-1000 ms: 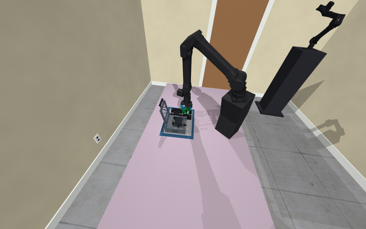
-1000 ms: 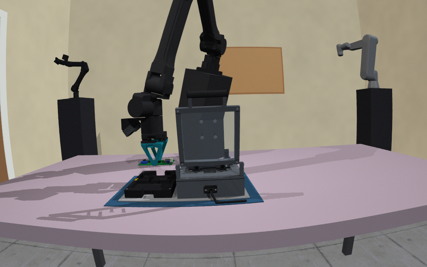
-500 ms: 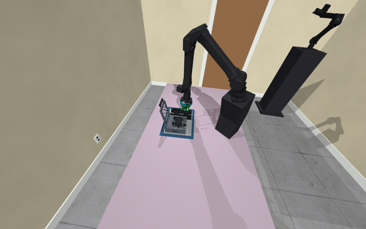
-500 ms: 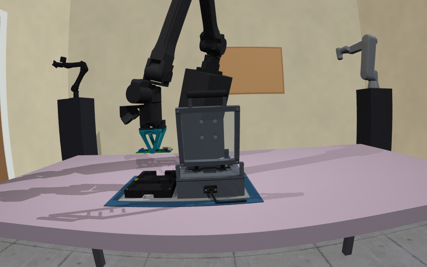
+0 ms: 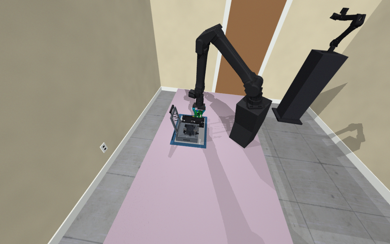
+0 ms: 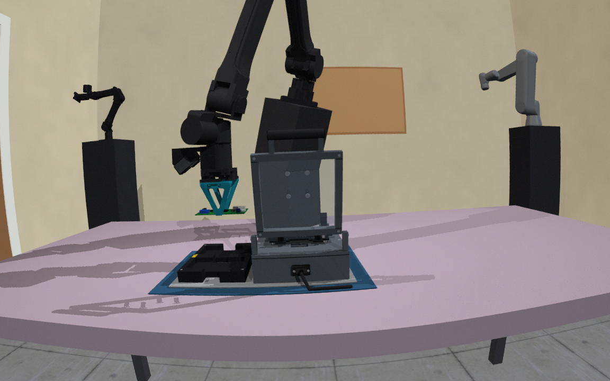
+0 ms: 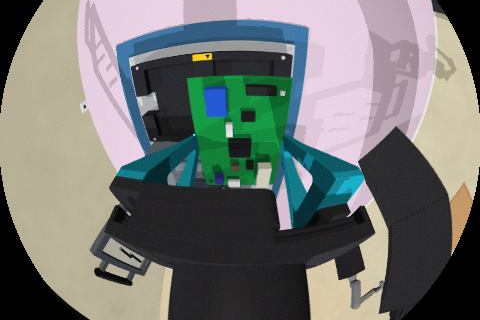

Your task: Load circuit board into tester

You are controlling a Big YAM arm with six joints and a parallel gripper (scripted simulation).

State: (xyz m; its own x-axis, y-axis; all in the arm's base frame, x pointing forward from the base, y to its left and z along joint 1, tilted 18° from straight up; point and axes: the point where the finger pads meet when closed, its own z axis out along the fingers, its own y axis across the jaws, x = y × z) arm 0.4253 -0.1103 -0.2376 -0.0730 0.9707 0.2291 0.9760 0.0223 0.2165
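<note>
The green circuit board lies right at my hand. Round my hand: pin plate (180 mm to the left, 50 mm below, 50 mm ahead); lid (180 mm to the left, 170 mm ahead, 60 mm above).
</note>
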